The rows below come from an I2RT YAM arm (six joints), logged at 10 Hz.
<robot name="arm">
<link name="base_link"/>
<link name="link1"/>
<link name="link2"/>
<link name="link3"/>
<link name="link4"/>
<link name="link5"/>
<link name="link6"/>
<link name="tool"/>
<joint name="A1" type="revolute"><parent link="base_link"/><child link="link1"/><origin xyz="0 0 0.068"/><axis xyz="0 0 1"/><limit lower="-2.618" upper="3.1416"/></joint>
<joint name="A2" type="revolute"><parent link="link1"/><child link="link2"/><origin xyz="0.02 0.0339 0.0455"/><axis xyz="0 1 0"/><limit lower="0" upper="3.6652"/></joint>
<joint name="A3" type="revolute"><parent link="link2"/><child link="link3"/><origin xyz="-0.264 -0.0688 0"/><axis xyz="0 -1 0"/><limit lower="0" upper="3.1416"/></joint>
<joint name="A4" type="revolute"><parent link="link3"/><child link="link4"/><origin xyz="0.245 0.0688 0.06"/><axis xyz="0 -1 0"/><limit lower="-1.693" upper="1.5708"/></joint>
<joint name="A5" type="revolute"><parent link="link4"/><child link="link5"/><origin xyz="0.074 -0.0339 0.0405"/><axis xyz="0 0 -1"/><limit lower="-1.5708" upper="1.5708"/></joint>
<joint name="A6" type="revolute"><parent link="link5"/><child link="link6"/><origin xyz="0.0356 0 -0.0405"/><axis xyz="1 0 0"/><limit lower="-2.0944" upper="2.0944"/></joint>
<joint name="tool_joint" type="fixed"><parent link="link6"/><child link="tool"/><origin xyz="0 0 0" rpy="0 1.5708 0"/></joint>
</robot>
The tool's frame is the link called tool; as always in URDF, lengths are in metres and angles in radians.
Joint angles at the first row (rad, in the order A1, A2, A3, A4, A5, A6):
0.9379, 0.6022, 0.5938, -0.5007, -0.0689, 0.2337
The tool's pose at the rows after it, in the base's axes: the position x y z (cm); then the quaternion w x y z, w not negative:
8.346, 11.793, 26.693, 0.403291, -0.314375, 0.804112, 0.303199
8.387, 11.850, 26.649, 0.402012, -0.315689, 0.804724, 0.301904
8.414, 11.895, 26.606, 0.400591, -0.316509, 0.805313, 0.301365
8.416, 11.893, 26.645, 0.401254, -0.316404, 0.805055, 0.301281
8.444, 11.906, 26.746, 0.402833, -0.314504, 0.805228, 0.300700
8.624, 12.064, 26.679, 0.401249, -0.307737, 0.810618, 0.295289
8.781, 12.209, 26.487, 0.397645, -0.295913, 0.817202, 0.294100
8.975, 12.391, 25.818, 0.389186, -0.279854, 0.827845, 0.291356
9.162, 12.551, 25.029, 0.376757, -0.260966, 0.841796, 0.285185
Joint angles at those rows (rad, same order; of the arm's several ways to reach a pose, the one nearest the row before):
0.9379, 0.6079, 0.5938, -0.5003, -0.0692, 0.2329
0.9378, 0.6125, 0.5942, -0.5003, -0.0697, 0.2306
0.9379, 0.6159, 0.5941, -0.5003, -0.0707, 0.2298
0.9379, 0.6159, 0.5953, -0.5003, -0.0700, 0.2295
0.9379, 0.6174, 0.5987, -0.4999, -0.0658, 0.2314
0.9379, 0.6319, 0.6018, -0.4984, -0.0513, 0.2417
0.9378, 0.6433, 0.5987, -0.4919, -0.0399, 0.2657
0.9379, 0.6575, 0.5812, -0.4793, -0.0261, 0.3004
0.9383, 0.6754, 0.5640, -0.4751, -0.0086, 0.3416

